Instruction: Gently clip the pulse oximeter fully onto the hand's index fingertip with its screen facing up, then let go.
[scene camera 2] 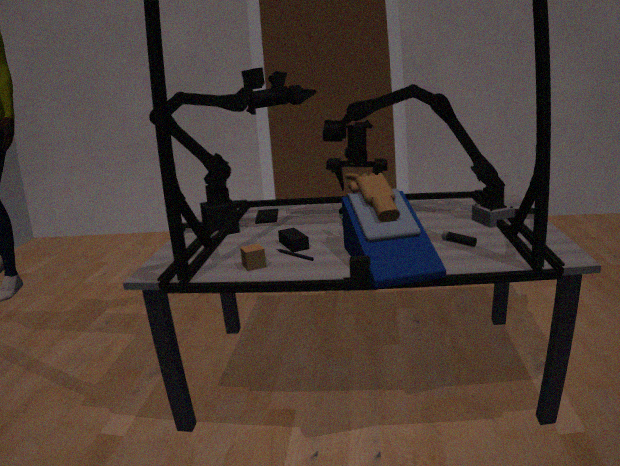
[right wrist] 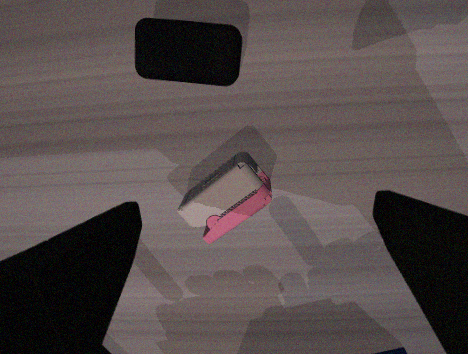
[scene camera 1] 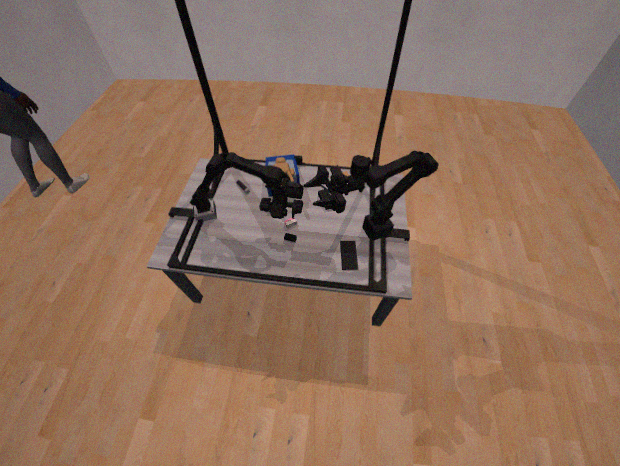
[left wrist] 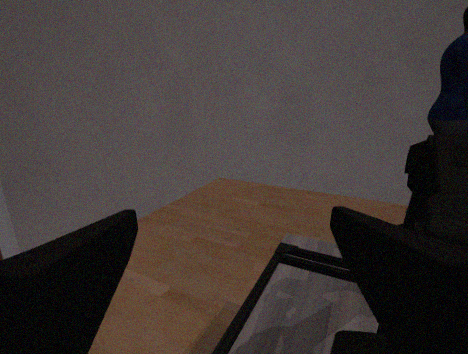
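Pixels of known places: left gripper, between the fingertips: (scene camera 2: 310,91) (scene camera 1: 308,194) (left wrist: 235,218); right gripper, between the fingertips: (right wrist: 257,208); left arm's base, origin of its link: (scene camera 2: 217,203) (scene camera 1: 379,220); right arm's base, origin of its link: (scene camera 2: 493,206) (scene camera 1: 203,207).
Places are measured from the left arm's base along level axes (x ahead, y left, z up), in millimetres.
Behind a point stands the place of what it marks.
Observation:
The pulse oximeter (scene camera 1: 290,221) @[x 373, y -195, z -64 mm] (right wrist: 227,192) @[x 379, y -191, z -64 mm], pale with a pink side, lies on the table (scene camera 2: 320,270) @[x 133, y -488, z -95 mm]; I cannot make out its screen. The tan hand (scene camera 2: 375,192) @[x 312, y -459, z 67 mm] rests on a grey pad on a blue wedge (scene camera 2: 400,258) @[x 274, y -629, z -50 mm]; my right arm partly covers it in scene camera 1. My right gripper (right wrist: 257,208) @[x 407, y -178, z 6 mm] points down, open and empty, above the oximeter, which shows between its fingers in the right wrist view. Its fingertips are partly hidden in scene camera 2. My left gripper (scene camera 1: 310,194) @[x 350, y 0, z 324 mm] (scene camera 2: 313,92) @[x 350, y 0, z 324 mm] (left wrist: 235,218) @[x 350, y 0, z 324 mm] is open and empty, high above the table.
A black box (scene camera 1: 290,237) @[x 405, y -106, z -64 mm] (scene camera 2: 293,239) (right wrist: 189,51) @[x 406, y -114, z -62 mm] lies near the oximeter. A flat black panel (scene camera 1: 349,255) @[x 181, y 74, z -87 mm] (scene camera 2: 266,215) @[x 177, y 62, z -87 mm], a tan cube (scene camera 2: 253,256) @[x -4, y -392, z -59 mm], a thin pen (scene camera 2: 295,254) @[x 118, y -363, z -88 mm] and a dark cylinder (scene camera 1: 243,186) @[x 532, y -519, z -70 mm] (scene camera 2: 459,239) @[x 526, y -541, z -79 mm] also lie on the table.

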